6 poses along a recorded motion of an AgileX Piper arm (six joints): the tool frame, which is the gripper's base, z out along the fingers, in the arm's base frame.
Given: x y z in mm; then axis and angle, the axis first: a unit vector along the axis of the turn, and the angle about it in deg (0 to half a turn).
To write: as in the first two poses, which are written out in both.
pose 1, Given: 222.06 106.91 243.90 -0.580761 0.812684 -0.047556 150.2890
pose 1, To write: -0.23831 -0.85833 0.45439 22.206; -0.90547 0.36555 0.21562 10.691; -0.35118 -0.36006 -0.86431 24.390; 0 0 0 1
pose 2, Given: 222.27 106.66 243.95 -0.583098 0.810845 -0.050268 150.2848
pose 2, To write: -0.23320 -0.85851 0.45670 22.227; -0.90835 0.35998 0.21288 10.666; -0.34716 -0.36519 -0.86378 24.395; 0 0 0 1
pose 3, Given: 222.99 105.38 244.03 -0.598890 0.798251 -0.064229 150.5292
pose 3, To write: -0.19968 -0.86267 0.46468 22.299; -0.92587 0.32135 0.19873 10.538; -0.32077 -0.39055 -0.86289 24.403; 0 0 0 1
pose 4, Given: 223.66 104.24 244.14 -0.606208 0.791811 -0.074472 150.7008
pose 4, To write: -0.18411 -0.86216 0.47200 22.366; -0.93505 0.30165 0.18627 10.424; -0.30297 -0.40705 -0.86169 24.414; 0 0 0 1
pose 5, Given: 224.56 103.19 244.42 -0.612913 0.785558 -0.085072 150.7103
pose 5, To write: -0.16886 -0.85978 0.48193 22.456; -0.94302 0.28315 0.17474 10.319; -0.28670 -0.42497 -0.85861 24.442; 0 0 0 1
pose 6, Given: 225.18 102.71 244.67 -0.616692 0.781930 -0.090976 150.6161
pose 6, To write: -0.15966 -0.85775 0.48865 22.518; -0.94702 0.27282 0.16946 10.271; -0.27867 -0.43571 -0.85586 24.467; 0 0 0 1
